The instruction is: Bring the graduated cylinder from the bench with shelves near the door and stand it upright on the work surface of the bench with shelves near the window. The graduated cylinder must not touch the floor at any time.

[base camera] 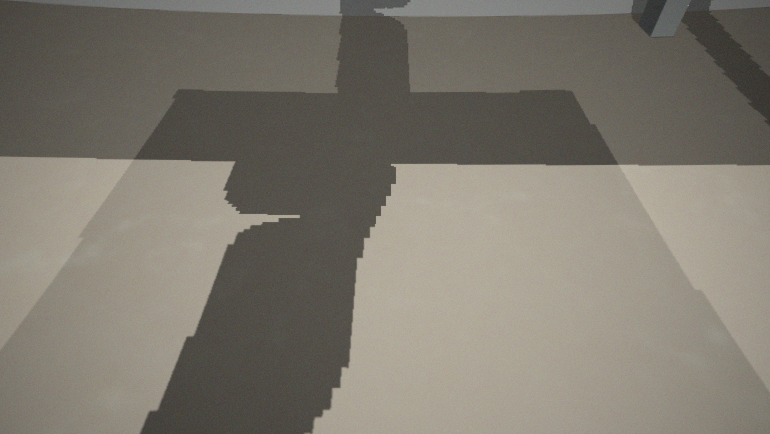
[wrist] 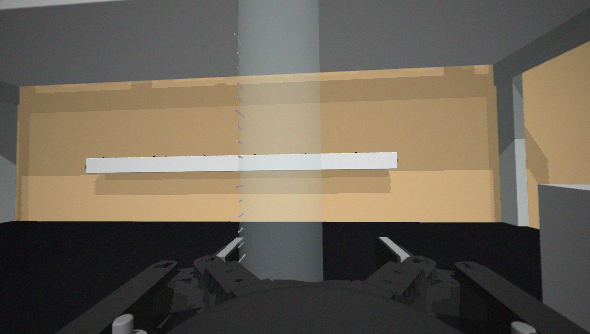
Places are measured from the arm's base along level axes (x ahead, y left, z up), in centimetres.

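Where they show: gripper, fingertip midpoint: (wrist: 310,251).
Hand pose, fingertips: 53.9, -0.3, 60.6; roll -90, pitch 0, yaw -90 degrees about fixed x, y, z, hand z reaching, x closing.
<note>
Each offset is from my fingertips to the top centre of the thing, as dx, dy, dz. "spot": to the spot under its first point. Level surfaces: height alone.
The graduated cylinder @(spot: -5.6, +1.3, +7.4) (wrist: 279,125), a clear upright tube with small tick marks along its left side, stands large and close in the wrist view. Its top runs out of the picture and its foot is hidden behind the gripper body. My gripper (wrist: 310,251) is open, with one fingertip to the left of the tube and the other to the right. The tube is nearer the left fingertip, with a wider gap on the right. The black work surface @(dz -8.8) (wrist: 100,250) of the bench shows behind the fingers. The gripper does not show in the base camera view.
The grey underside of a shelf @(dz +35.0) (wrist: 125,45) hangs above, with a grey upright (wrist: 520,180) at the right. A white bar (wrist: 160,164) is on the tan wall behind. A grey box @(spot: +0.4, -16.7, +0.0) (wrist: 565,250) stands at the right. A grey leg @(spot: +39.6, -49.9, -97.0) (base camera: 668,18) meets the floor at the base view's upper right.
</note>
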